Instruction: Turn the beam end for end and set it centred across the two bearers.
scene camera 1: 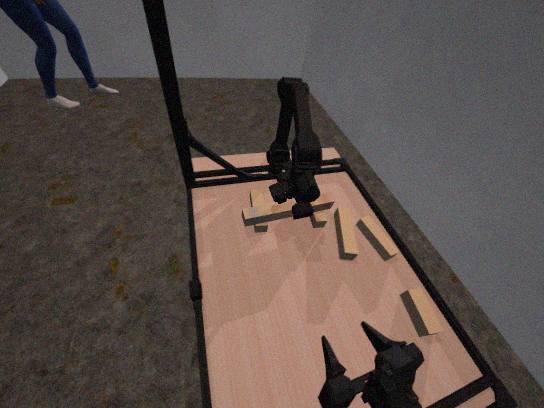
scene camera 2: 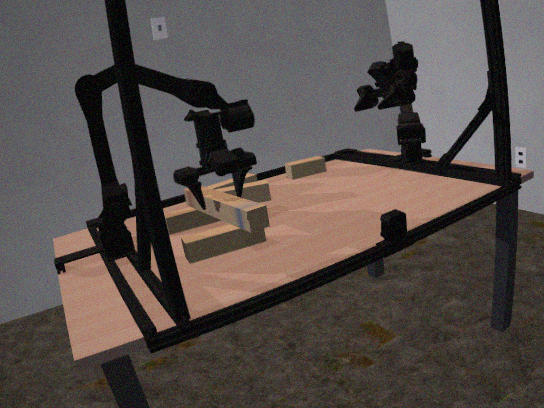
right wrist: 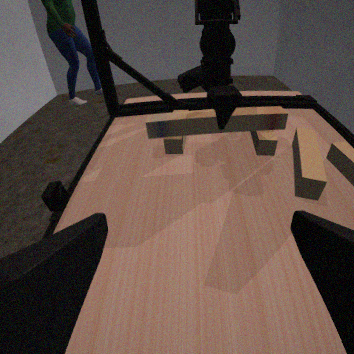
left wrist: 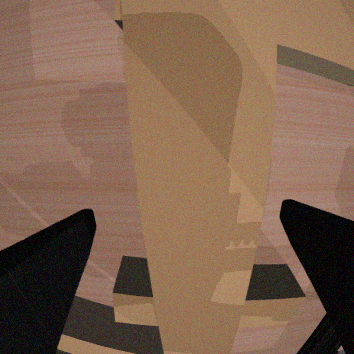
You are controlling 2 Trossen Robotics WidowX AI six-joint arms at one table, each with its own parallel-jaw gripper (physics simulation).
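Where they show: left gripper, fingertip midpoint: (scene camera 1: 289, 209) (right wrist: 217, 119) (left wrist: 188, 214); right gripper, fingertip midpoint: (scene camera 1: 342, 329) (scene camera 2: 366, 109) (right wrist: 201, 222); left arm's base at its link origin: (scene camera 1: 274, 170) (scene camera 2: 119, 253); right arm's base at its link origin: (scene camera 2: 412, 161).
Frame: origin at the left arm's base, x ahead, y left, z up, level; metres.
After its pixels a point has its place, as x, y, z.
The long pale wood beam (scene camera 1: 267, 215) {0.282, -0.118, 0.065} (scene camera 2: 231, 209) {0.238, -0.127, 0.061} (left wrist: 190, 175) {0.260, -0.052, 0.069} (right wrist: 192, 126) {0.280, -0.086, 0.046} lies across two bearers, its blue-banded end at the left and its red-banded end at the right in the right wrist view. One bearer (scene camera 1: 260, 228) {0.292, -0.139, 0.007} (scene camera 2: 225, 243) {0.202, -0.148, 0.002} (right wrist: 174, 145) {0.293, -0.132, 0.005} is under the blue-end side, the other bearer (scene camera 1: 318, 221) {0.314, 0.074, 0.023} (scene camera 2: 190, 220) {0.206, 0.076, 0.003} (right wrist: 265, 145) {0.316, 0.083, 0.009} under the red-end side. My left gripper (scene camera 2: 221, 201) {0.259, -0.026, 0.050} (left wrist: 188, 214) {0.259, -0.026, 0.050} is open and low over the beam, fingers on either side. My right gripper (scene camera 1: 344, 330) {0.667, -0.087, 0.202} (scene camera 2: 369, 107) {0.667, -0.087, 0.202} (right wrist: 201, 222) {0.667, -0.087, 0.202} is open and empty, raised far from the beam.
One loose block (scene camera 1: 348, 235) {0.396, 0.153, 0.031} (right wrist: 311, 155) {0.391, 0.158, 0.031} lies beside the red-end side, and a second block (scene camera 1: 378, 238) {0.429, 0.265, 0.025} lies slanted beyond it. A third block (scene camera 1: 424, 312) {0.687, 0.260, 0.028} (scene camera 2: 306, 167) {0.670, 0.244, 0.010} lies farther along near the black edge rail. A black upright (scene camera 1: 169, 90) {0.038, -0.363, 0.369} stands at the table's corner.
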